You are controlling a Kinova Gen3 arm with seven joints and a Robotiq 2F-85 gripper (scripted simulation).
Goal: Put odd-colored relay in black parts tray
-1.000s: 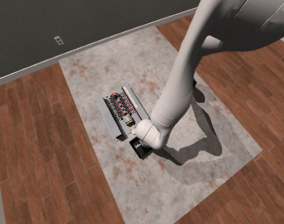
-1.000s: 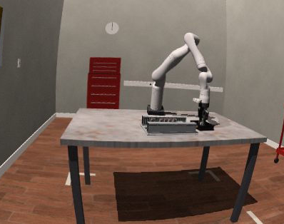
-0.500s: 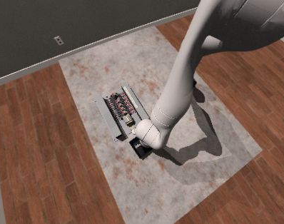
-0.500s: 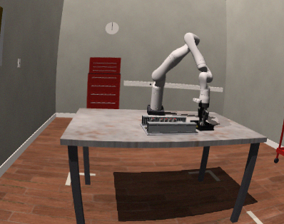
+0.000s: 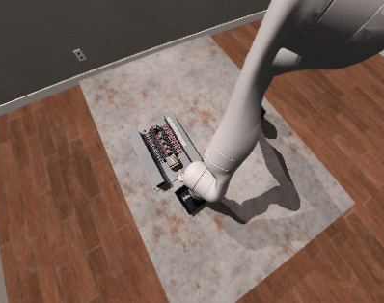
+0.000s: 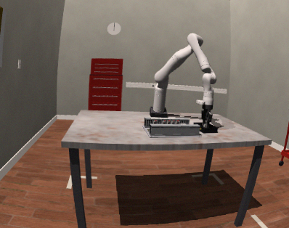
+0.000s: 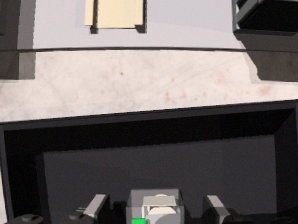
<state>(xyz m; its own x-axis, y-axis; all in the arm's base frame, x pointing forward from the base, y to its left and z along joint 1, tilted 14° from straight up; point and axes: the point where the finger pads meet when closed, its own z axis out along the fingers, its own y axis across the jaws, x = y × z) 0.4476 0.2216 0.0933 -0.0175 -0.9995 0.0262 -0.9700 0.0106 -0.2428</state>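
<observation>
The black parts tray lies 20 mm below my hand. The rest, counted from my hand: grey relay panel (260 mm to the right, 20 mm ahead).
</observation>
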